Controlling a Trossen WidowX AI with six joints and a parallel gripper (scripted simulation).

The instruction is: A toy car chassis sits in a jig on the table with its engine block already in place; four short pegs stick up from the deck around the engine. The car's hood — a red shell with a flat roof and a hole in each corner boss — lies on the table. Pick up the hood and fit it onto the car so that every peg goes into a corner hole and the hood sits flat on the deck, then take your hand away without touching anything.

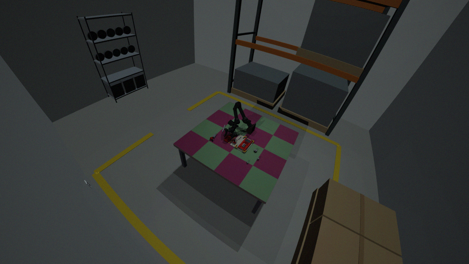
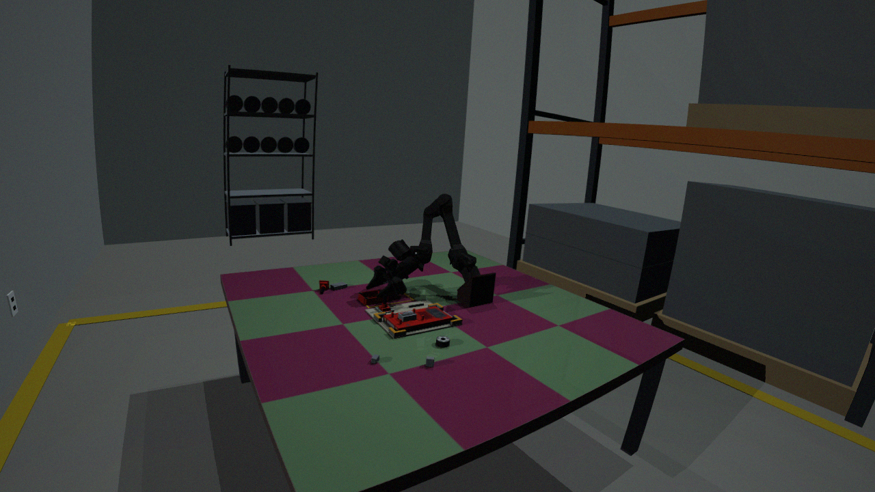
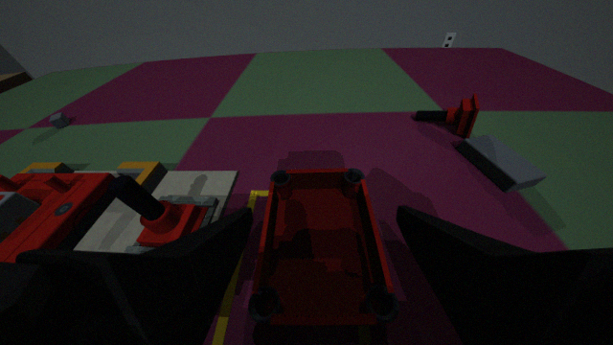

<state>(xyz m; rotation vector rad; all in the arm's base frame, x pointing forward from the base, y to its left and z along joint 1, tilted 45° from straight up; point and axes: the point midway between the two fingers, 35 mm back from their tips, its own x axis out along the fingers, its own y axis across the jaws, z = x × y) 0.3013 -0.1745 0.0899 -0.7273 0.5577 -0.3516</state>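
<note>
Right now my gripper tip is 20 mm above the red hood and 10 mm past it. Round my gripper tip: grey engine block (250 mm to the left, 10 mm below, 10 mm ahead); then grey bar (160 mm behind, 140 mm to the right, 30 mm below); then jig (210 mm to the left, 30 mm behind, 20 mm below).
</note>
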